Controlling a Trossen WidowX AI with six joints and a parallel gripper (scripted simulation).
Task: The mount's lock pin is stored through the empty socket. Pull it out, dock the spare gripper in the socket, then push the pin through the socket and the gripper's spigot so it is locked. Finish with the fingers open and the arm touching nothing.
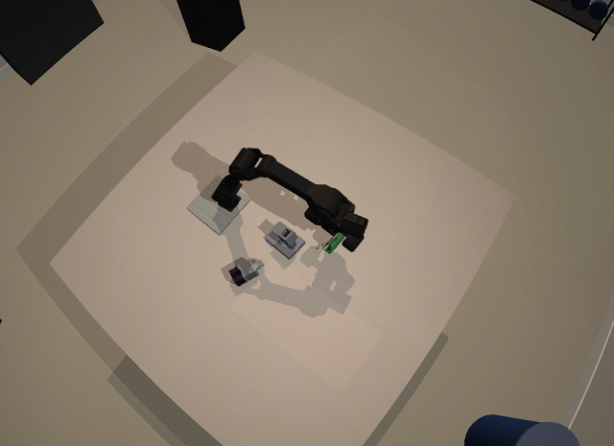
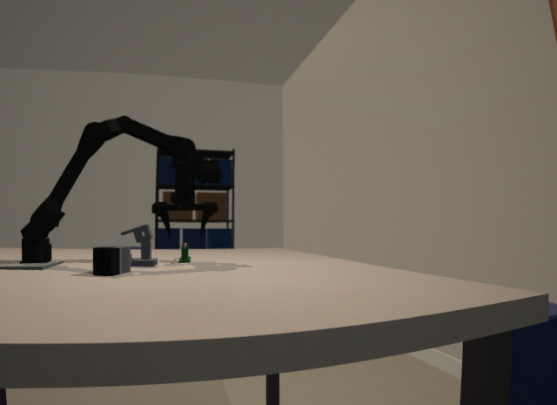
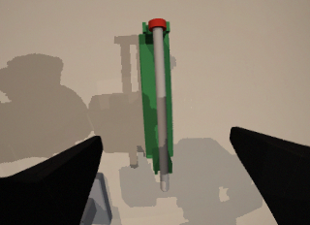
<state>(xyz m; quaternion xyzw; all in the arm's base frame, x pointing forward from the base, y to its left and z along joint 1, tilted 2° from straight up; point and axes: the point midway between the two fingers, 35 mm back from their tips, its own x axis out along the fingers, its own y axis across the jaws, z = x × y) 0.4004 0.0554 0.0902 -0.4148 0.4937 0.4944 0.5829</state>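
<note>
My gripper tip is now 5 cm above the green cradle and 2 cm to the right of it. From my gripper tip the other things lie so: spare gripper (24 cm to the right, 19 cm behind, 4 cm below); then grey mount (14 cm behind, 9 cm to the right, 2 cm below).
</note>
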